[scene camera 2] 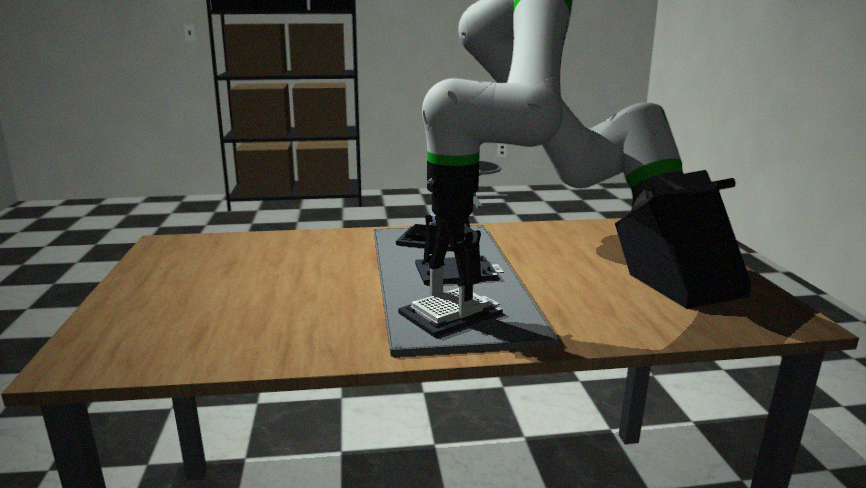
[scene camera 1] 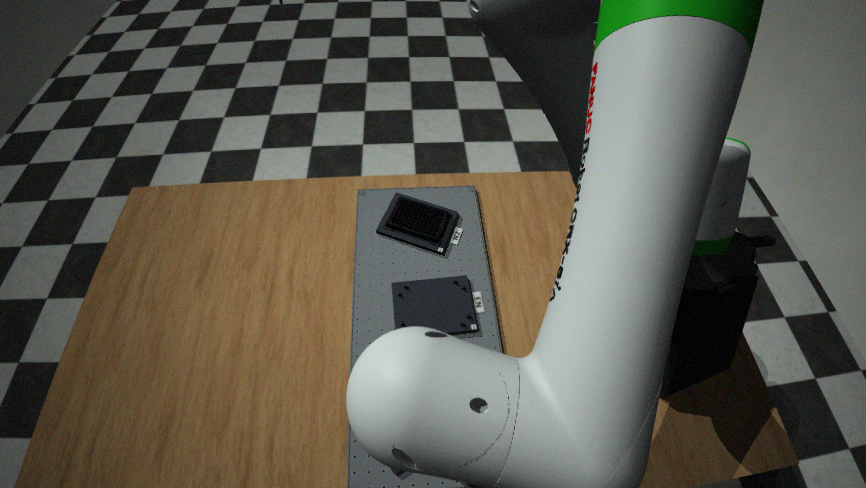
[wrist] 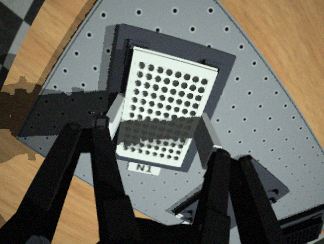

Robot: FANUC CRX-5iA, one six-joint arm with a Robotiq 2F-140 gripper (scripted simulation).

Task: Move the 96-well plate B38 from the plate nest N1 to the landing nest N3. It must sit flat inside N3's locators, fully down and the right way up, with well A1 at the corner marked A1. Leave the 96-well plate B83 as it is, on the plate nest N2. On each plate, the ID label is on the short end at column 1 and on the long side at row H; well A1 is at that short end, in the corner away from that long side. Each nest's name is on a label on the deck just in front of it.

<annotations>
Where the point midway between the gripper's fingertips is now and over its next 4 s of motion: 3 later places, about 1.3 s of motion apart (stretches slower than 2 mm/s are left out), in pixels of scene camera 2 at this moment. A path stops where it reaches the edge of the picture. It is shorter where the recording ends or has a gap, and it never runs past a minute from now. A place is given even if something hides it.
My gripper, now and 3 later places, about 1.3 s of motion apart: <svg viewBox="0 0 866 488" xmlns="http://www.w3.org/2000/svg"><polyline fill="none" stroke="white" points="450,307 450,284 454,257 455,250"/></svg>
</annotations>
